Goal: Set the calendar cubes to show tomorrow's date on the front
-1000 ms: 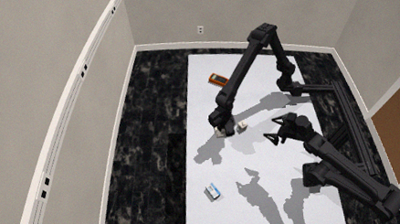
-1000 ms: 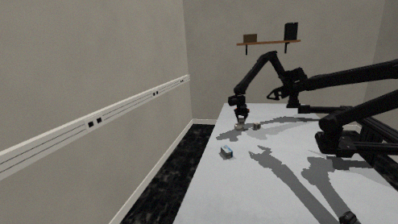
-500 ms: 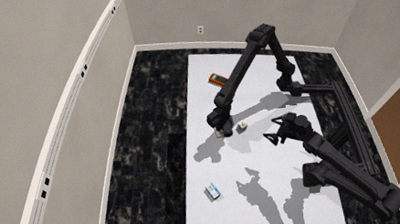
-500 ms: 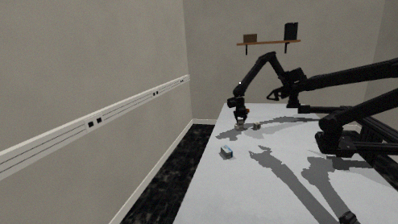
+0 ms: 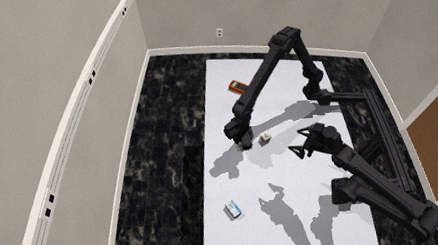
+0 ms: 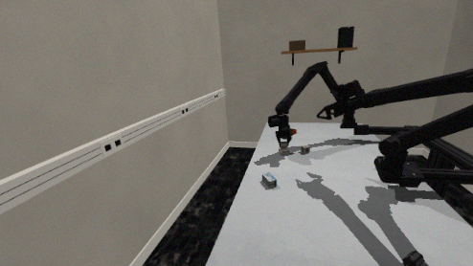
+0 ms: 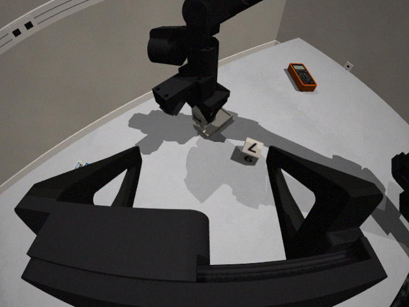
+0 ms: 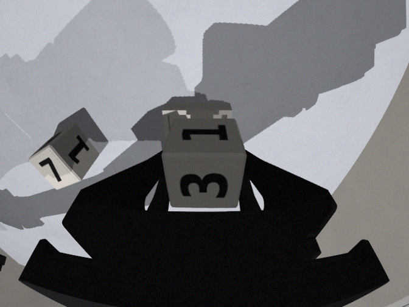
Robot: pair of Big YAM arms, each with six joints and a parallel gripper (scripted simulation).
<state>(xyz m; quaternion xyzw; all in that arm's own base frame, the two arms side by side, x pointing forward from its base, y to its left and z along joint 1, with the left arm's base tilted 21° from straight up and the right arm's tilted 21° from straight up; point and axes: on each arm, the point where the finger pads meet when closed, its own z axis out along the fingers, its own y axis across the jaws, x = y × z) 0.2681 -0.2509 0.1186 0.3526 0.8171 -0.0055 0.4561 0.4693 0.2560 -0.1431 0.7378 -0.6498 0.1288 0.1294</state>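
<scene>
Now: the cream tray 5 cm below my right hand and 3 cm to the right of it. Round my right hand: orange multimeter 43 cm to the right, 4 cm below, 3 cm behind.
</scene>
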